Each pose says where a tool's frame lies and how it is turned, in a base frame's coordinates. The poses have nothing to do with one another.
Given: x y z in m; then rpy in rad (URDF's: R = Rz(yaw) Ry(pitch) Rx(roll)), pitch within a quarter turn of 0, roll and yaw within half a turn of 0.
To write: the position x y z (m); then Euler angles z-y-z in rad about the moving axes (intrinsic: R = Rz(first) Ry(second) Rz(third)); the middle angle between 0 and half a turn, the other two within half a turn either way. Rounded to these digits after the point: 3 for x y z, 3 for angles.
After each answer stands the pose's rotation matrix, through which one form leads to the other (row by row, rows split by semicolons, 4 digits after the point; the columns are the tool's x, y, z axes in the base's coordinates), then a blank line. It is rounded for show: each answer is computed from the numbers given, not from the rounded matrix.
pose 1, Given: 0.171 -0.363 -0.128 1.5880 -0.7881 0.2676
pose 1, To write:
0.171 -0.363 -0.128 -1.291 1.583 2.359
0.6801 -0.6791 0.2761; 0.1865 -0.2040 -0.9610; 0.7090 0.7051 -0.0121

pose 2, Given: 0.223 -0.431 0.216 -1.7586 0.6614 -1.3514
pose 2, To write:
0.223 -0.431 0.216 0.336 1.719 -0.901
0.1717 -0.3136 0.9339; -0.7702 0.5483 0.3257; -0.6142 -0.7753 -0.1473

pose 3, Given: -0.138 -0.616 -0.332 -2.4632 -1.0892 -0.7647
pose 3, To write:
-0.138 -0.616 -0.332 -0.027 1.940 -2.825
0.3342 -0.1377 0.9324; -0.3207 -0.9469 -0.0249; 0.8863 -0.2907 -0.3606

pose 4, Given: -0.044 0.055 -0.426 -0.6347 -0.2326 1.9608
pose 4, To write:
-0.044 0.055 -0.426 -2.448 0.670 -1.951
-0.3700 -0.7967 -0.4778; 0.9000 -0.1797 -0.3971; 0.2305 -0.5770 0.7836

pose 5, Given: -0.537 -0.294 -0.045 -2.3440 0.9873 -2.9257
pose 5, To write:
-0.537 -0.294 -0.045 -0.671 1.966 -0.441
-0.5382 0.4338 0.7227; -0.1180 0.8102 -0.5742; -0.8345 -0.3943 -0.3848

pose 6, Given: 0.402 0.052 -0.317 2.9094 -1.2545 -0.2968
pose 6, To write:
0.402 0.052 -0.317 -0.541 1.878 3.066
0.2974 -0.4937 0.8172; -0.0910 -0.8667 -0.4905; 0.9504 0.0716 -0.3027

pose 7, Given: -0.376 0.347 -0.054 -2.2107 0.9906 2.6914
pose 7, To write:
-0.376 0.347 -0.054 -1.464 1.904 -0.484
-0.4936 0.8639 0.1006; 0.2385 0.2457 -0.9395; -0.8364 -0.4397 -0.3273

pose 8, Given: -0.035 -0.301 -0.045 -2.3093 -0.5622 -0.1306
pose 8, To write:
-0.035 -0.301 -0.045 0.988 2.177 -2.276
0.8389 0.3032 0.4521; -0.1102 -0.7188 0.6864; 0.5330 -0.6257 -0.5696

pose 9, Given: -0.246 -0.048 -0.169 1.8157 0.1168 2.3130
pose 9, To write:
-0.246 -0.048 -0.169 0.713 1.814 1.450
-0.6713 0.1023 0.7341; 0.7320 0.2472 0.6349; -0.1165 0.9636 -0.2408

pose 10, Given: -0.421 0.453 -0.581 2.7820 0.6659 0.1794
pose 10, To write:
-0.421 0.453 -0.581 -2.416 2.398 0.421
0.7737 0.3809 -0.5062; 0.1403 -0.8822 -0.4494; -0.6178 0.2767 -0.7361

